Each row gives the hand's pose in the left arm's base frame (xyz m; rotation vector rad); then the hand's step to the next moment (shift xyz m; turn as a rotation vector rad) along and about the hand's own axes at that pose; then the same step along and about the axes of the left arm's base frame.
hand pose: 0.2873 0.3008 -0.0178 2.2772 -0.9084 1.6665
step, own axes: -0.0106 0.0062 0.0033 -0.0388 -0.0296 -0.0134
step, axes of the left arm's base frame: -0.0028 -0.0026 -0.0121 -0.0012 0.0443 -0.0244
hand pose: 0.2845 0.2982 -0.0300 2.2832 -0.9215 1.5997
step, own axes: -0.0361 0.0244 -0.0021 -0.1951 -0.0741 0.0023
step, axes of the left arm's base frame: -0.0240 -0.0047 -0.0361 0.0033 0.1295 -0.1636
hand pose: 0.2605 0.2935 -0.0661 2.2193 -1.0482 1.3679
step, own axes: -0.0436 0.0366 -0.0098 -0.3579 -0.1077 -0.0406
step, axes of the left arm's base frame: -0.0446 -0.0006 -0.0367 -0.0426 0.2459 -0.2812
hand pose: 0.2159 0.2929 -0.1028 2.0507 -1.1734 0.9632
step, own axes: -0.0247 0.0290 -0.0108 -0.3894 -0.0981 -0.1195
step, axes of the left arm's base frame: -0.0376 0.0069 -0.0101 -0.0858 0.3167 -0.2606
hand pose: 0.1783 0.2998 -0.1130 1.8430 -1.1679 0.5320
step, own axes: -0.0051 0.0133 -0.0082 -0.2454 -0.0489 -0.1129
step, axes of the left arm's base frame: -0.0133 0.0070 0.0066 -0.0621 0.2288 -0.1384
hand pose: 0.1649 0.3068 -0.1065 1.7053 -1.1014 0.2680
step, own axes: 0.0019 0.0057 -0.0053 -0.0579 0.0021 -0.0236
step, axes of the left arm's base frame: -0.0016 0.0032 0.0071 -0.0261 0.0509 -0.0253
